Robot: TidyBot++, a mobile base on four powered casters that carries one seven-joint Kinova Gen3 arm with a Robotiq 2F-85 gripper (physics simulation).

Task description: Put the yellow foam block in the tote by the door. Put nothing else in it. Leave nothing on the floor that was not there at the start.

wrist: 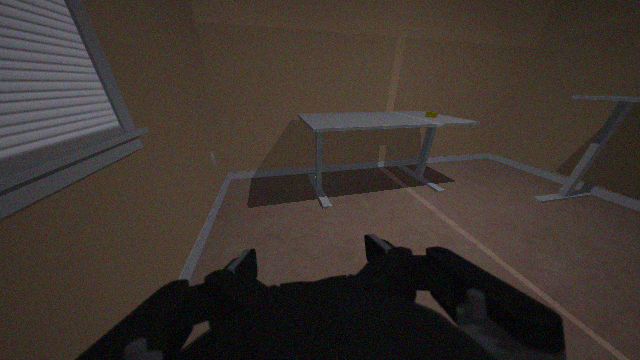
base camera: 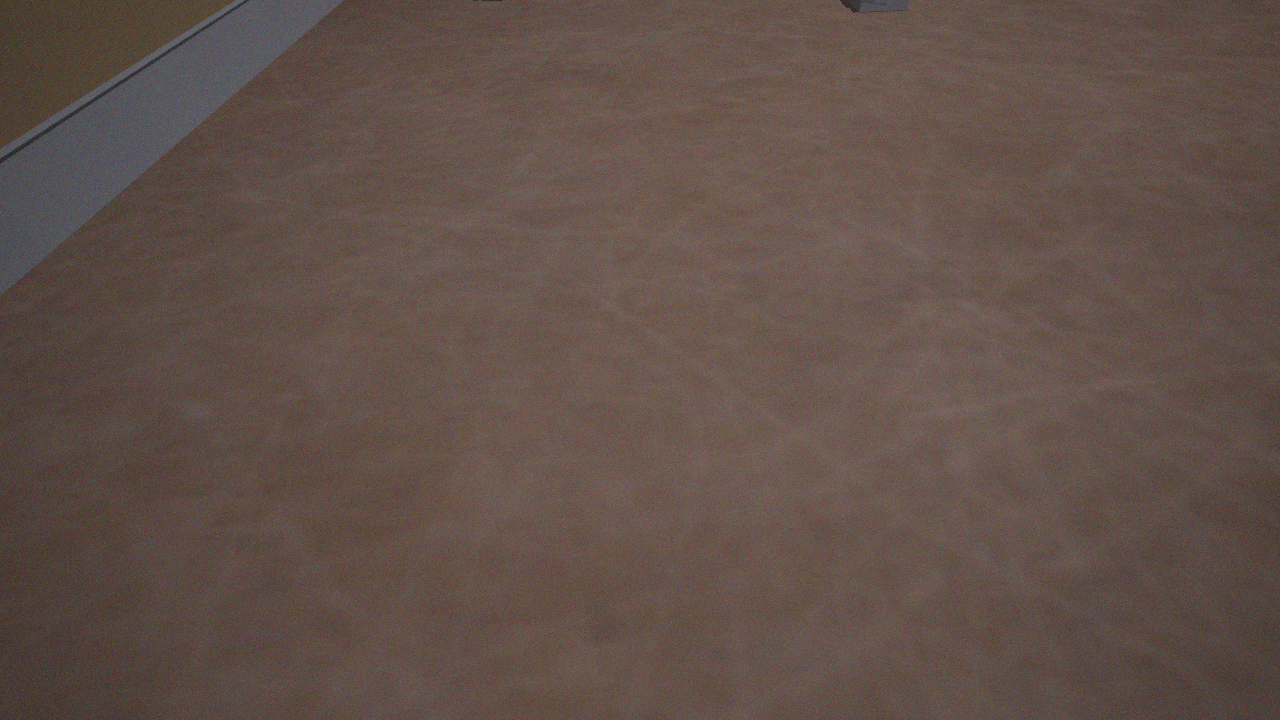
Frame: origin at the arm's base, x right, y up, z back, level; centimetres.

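Seen in the pictures: gripper, fingertip midpoint: (wrist: 312, 253).
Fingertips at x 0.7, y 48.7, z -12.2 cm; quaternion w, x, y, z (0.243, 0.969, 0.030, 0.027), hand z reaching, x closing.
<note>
Pixels of each thing's top centre, then the offset from my fingertips to it. "pt": a spot on its surface instead. Level surfaces: height alone.
- white table at its surface level: dy -16.3 cm
- window with blinds, surface spot: (wrist: 55, 80) pt dx -62.3, dy +11.9, dz -55.4 cm
- table foot at a spot on its surface: (base camera: 881, 4) pt dx +27.0, dy -87.2, dz -127.5 cm
A small yellow block (wrist: 431, 114) lies on the top of a white table (wrist: 350, 121) at the far wall, near the table's right end in the wrist view. It is small at this distance, and I cannot tell whether it is foam. My gripper (wrist: 312, 253) is open, with its fingers wide apart and floor showing between the tips. It is far from the table and the block. The tote and the door do not show in either view.
The white table stands on two legs with feet. A second table (wrist: 582, 170) stands at the right. A window with blinds (wrist: 55, 80) is on the left wall. A baseboard (base camera: 134, 125) (wrist: 207, 225) runs along the left. A table foot (base camera: 881, 4) shows at the base view's top edge.
</note>
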